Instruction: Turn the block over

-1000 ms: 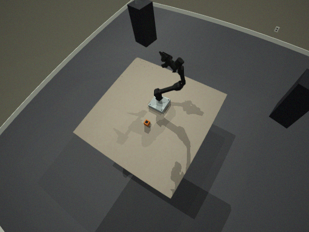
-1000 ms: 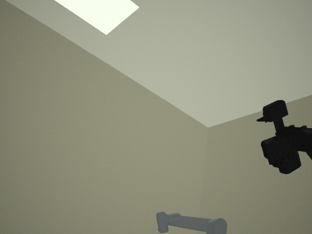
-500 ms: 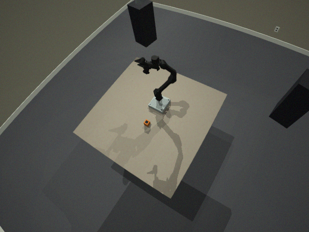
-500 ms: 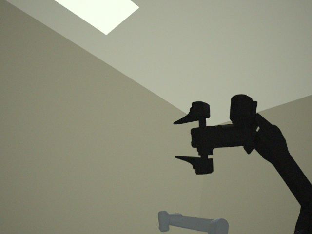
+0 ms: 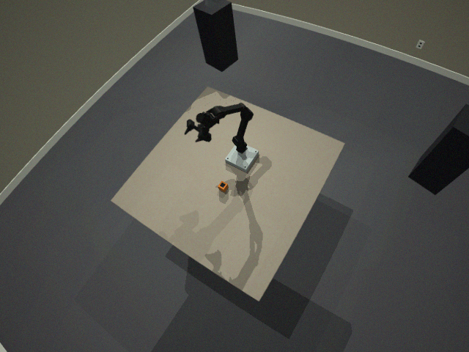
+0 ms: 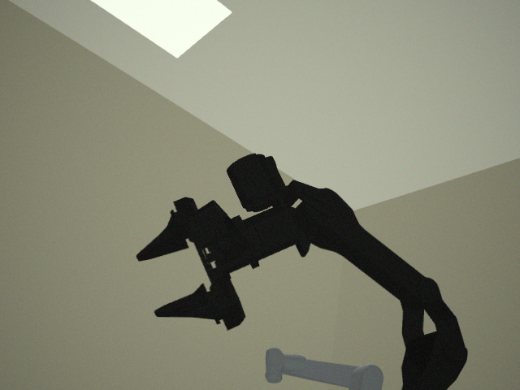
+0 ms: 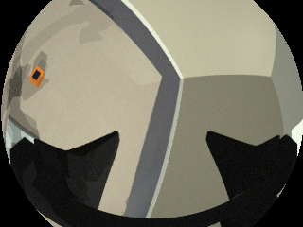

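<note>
The block lies 36 cm below my gripper tip, 23 cm to the left of it and 1 cm ahead of it.
</note>
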